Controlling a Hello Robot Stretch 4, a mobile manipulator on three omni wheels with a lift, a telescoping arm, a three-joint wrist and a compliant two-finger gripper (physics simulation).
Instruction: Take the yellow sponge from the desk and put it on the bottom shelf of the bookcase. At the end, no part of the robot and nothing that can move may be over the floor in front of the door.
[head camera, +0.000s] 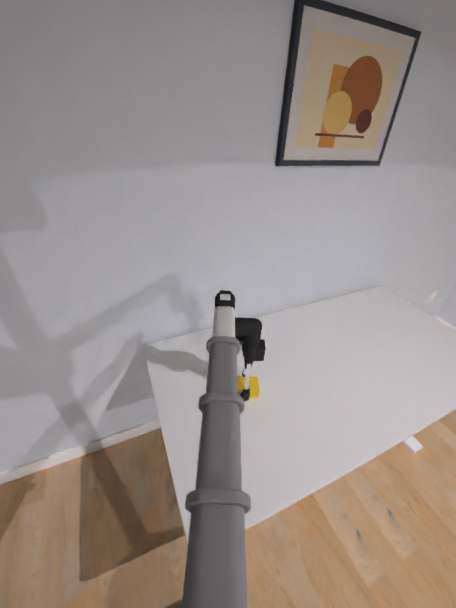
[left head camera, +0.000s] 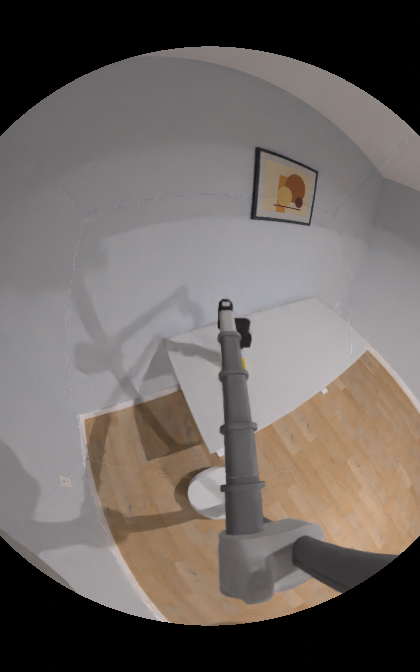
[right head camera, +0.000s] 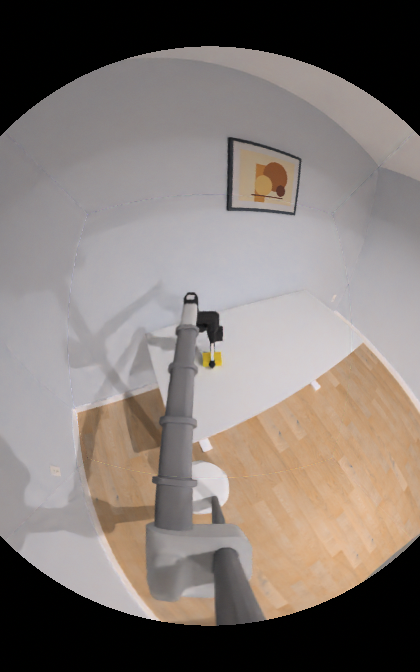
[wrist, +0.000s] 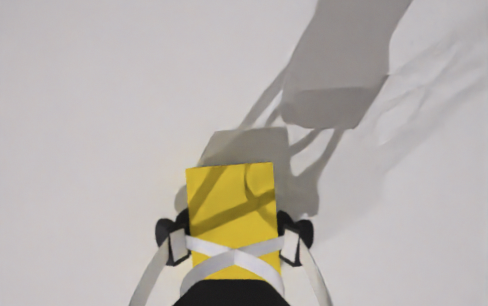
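Where they show: gripper, between the fingertips: (head camera: 244, 389) (wrist: 235, 227); robot's base, origin of its link: (left head camera: 216, 491).
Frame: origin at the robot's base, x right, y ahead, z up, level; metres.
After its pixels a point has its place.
Observation:
The yellow sponge (head camera: 255, 386) @[x 0.123, y 0.684, z 0.740 m] (left head camera: 243, 363) @[x 0.129, y 0.686, z 0.740 m] (right head camera: 218, 358) (wrist: 232, 200) @[x 0.060, y 0.695, z 0.740 m] lies flat on the white desk (head camera: 325, 400) @[x 0.391, y 0.664, z 0.693 m] (left head camera: 300, 350) @[x 0.553, y 0.812, z 0.692 m] (right head camera: 280, 360) (wrist: 75, 100) @[x -0.023, y 0.556, z 0.692 m], near its left end. My gripper (head camera: 245, 394) @[x 0.088, y 0.696, z 0.702 m] (right head camera: 212, 364) (wrist: 235, 227) @[x 0.088, y 0.696, z 0.702 m] points down over it. In the wrist view its two black fingertips press against the left and right sides of the sponge, so it is shut on the sponge. The arm hides part of the sponge in the head camera and left head camera views. The bookcase and the door do not show clearly in any view.
My telescoping arm (head camera: 220, 440) @[x 0.001, y 0.298, z 1.124 m] (left head camera: 240, 450) @[x -0.002, y 0.163, z 1.127 m] (right head camera: 176, 450) reaches out over the desk. A round white object (left head camera: 206, 492) @[x -0.076, y 0.005, z 0.187 m] (right head camera: 212, 482) stands on the floor before the desk's left front corner. A wall with a framed picture (head camera: 287, 100) @[x 0.184, y 1.163, z 1.600 m] rises behind the desk.

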